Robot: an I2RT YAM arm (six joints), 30 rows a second.
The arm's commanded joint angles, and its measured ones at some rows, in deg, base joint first. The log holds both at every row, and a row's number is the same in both.
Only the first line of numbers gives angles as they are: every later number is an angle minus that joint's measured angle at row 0.
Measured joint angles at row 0:
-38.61 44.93 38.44 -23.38 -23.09 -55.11
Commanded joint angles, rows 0 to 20:
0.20 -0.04 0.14 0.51 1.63 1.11
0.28 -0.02 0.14 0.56 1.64 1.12
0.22 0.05 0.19 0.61 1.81 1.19
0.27 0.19 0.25 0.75 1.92 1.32
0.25 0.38 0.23 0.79 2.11 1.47
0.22 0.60 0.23 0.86 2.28 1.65
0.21 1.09 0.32 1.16 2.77 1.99
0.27 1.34 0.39 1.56 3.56 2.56
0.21 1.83 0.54 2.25 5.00 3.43
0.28 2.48 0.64 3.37 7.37 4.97
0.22 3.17 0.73 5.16 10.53 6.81
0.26 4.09 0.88 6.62 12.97 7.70
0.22 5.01 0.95 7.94 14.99 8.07
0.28 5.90 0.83 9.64 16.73 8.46
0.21 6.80 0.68 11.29 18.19 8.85
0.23 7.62 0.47 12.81 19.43 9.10
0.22 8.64 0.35 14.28 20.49 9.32
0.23 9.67 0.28 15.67 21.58 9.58
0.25 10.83 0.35 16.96 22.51 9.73
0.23 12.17 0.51 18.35 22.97 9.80
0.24 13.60 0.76 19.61 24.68 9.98
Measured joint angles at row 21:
0.04 9.75 0.02 11.41 16.52 7.65
